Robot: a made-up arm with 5 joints.
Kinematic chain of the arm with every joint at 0, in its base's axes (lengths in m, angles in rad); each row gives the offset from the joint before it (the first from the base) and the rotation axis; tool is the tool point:
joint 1: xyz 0 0 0.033 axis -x
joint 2: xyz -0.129 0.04 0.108 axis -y
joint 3: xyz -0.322 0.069 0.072 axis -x
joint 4: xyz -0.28 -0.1 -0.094 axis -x
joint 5: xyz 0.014 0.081 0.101 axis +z
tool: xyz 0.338 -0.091 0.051
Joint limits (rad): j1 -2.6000..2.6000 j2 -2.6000..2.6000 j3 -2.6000..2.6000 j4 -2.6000..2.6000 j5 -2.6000..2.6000
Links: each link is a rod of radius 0.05 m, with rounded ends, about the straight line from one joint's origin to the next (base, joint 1, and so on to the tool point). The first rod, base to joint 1, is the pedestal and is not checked.
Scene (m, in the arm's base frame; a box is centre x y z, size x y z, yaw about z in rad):
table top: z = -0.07
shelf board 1: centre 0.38 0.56 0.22 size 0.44 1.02 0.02 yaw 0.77
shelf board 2: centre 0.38 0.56 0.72 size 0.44 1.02 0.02 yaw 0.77
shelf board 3: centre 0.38 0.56 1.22 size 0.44 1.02 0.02 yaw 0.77
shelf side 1: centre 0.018 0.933 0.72 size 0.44 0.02 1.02 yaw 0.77
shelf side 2: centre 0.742 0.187 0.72 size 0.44 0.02 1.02 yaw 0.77
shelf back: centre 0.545 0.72 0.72 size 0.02 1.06 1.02 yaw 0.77
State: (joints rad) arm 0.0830 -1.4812 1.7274 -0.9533 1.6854
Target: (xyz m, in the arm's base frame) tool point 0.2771 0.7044 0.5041
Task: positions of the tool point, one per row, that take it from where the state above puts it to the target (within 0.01 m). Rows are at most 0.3 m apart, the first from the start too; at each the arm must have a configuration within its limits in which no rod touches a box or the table.
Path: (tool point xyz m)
1: 0.0334 0.6352 0.6053
2: 0.2771 0.7044 0.5041

